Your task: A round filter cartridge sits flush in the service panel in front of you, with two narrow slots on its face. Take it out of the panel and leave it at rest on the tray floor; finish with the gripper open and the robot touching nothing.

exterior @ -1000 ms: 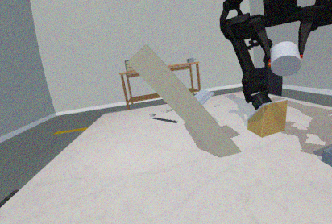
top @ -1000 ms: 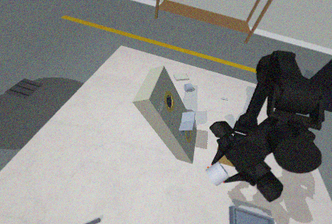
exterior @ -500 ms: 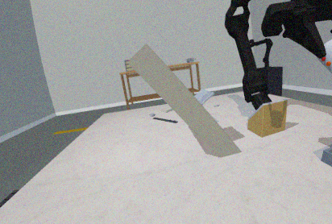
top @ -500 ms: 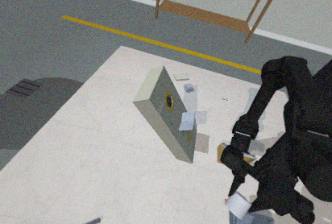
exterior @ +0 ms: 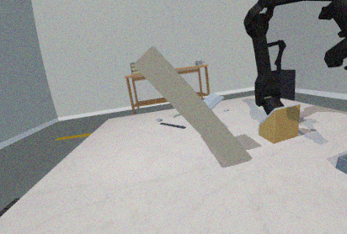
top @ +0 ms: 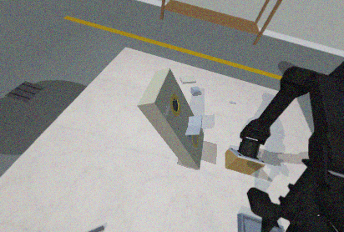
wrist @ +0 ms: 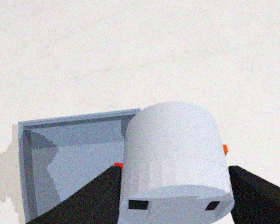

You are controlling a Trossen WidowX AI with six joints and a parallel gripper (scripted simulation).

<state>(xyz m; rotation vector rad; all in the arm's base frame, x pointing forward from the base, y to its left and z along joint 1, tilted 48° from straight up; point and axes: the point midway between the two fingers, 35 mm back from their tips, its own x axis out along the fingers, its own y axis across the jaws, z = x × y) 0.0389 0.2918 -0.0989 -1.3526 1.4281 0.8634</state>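
The grey-blue tray lies 190 mm below my gripper tip and 90 mm behind it. The rest, counted from my gripper tip: round filter cartridge: right at my gripper tip; then grey-green service panel: 300 mm to the right, 280 mm ahead, 30 mm below; then flat white piece: 770 mm to the right, 270 mm ahead, 190 mm below.
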